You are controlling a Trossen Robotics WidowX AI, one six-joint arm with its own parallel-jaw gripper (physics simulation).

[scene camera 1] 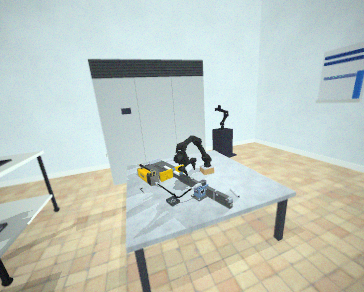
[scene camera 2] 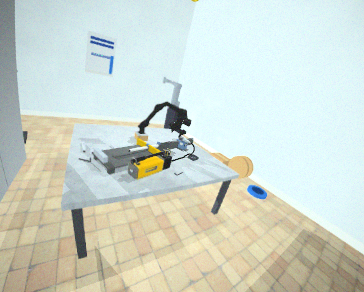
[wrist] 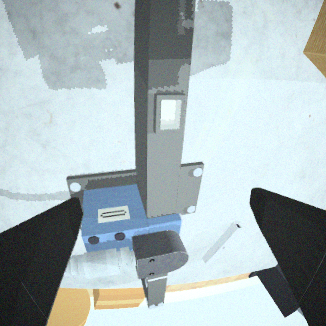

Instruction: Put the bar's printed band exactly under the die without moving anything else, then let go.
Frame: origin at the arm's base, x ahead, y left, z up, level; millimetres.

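Seen in the pictures: gripper, fingertip midpoint: (scene camera 1: 191, 172) (scene camera 2: 175, 135) (wrist: 166, 201); arm's base, origin of the base link: (scene camera 1: 207, 166) (scene camera 2: 141, 132).
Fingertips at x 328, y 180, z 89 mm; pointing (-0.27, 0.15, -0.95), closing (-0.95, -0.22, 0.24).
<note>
Pixels of each thing's top centre, then the offset from my fingertips to it. "*": a spot on its surface instead.
- long grey beam, surface spot: (wrist: 164, 165) * dx -29, dy +27, dz -81 mm
- blue unit, surface spot: (wrist: 112, 200) * dx +14, dy +101, dz -120 mm
- yellow motor housing, surface spot: (scene camera 2: 146, 167) * dx +324, dy -509, dz -84 mm
- black box, surface spot: (scene camera 1: 173, 201) * dx +225, dy +71, dz -155 mm
- thin metal strip, middle of its top: (wrist: 223, 247) dx -237, dy +273, dz -137 mm
A slim white bar (scene camera 2: 138, 149) lies on the grey and yellow machine in scene camera 2; its printed band cannot be made out. The die is too small to identify with certainty in the scene views. My gripper (scene camera 1: 189, 167) (scene camera 2: 180, 135) (wrist: 166, 201) is open and empty, above a long grey beam (wrist: 164, 165) in the wrist view. Its fingers stand wide on either side of the beam's end and the blue unit (wrist: 112, 200) (scene camera 1: 200, 192). The white bar cannot be recognised in the wrist view.
The yellow motor housing (scene camera 1: 144, 174) (scene camera 2: 146, 167) stands beside the grey machine. A black box (scene camera 1: 173, 201) with a cable lies near the blue unit. A thin metal strip (wrist: 221, 242) lies beside the beam. A wooden block (scene camera 1: 207, 170) is at the arm's base.
</note>
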